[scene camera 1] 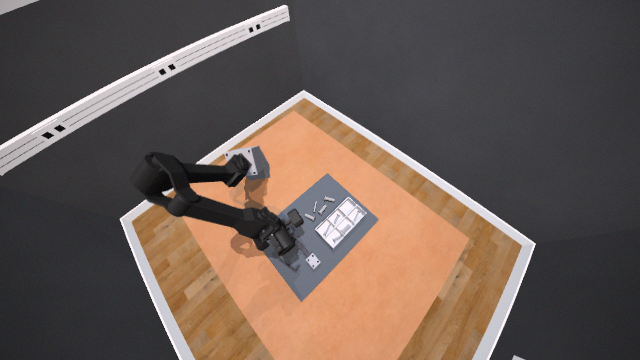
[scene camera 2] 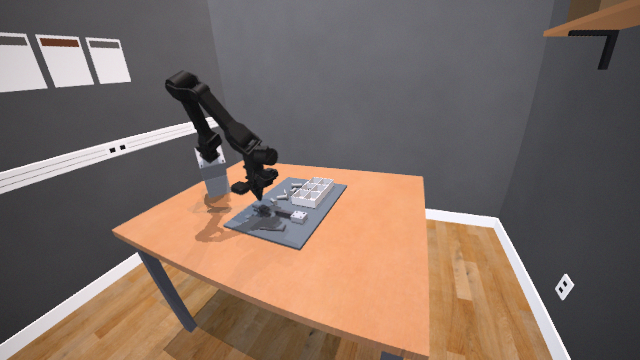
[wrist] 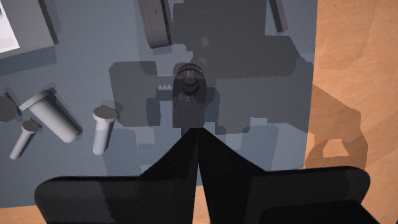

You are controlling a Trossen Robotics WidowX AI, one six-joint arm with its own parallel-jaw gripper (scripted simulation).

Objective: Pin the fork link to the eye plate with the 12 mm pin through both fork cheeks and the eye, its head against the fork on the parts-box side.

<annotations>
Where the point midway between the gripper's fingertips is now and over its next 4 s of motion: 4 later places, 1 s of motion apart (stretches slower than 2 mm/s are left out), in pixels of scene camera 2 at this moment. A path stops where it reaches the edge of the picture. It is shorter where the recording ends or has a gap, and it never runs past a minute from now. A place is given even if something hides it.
My gripper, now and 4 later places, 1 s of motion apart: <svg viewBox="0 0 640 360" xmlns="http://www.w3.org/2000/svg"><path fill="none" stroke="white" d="M260 200L258 200L256 202L257 208L258 210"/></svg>
</annotations>
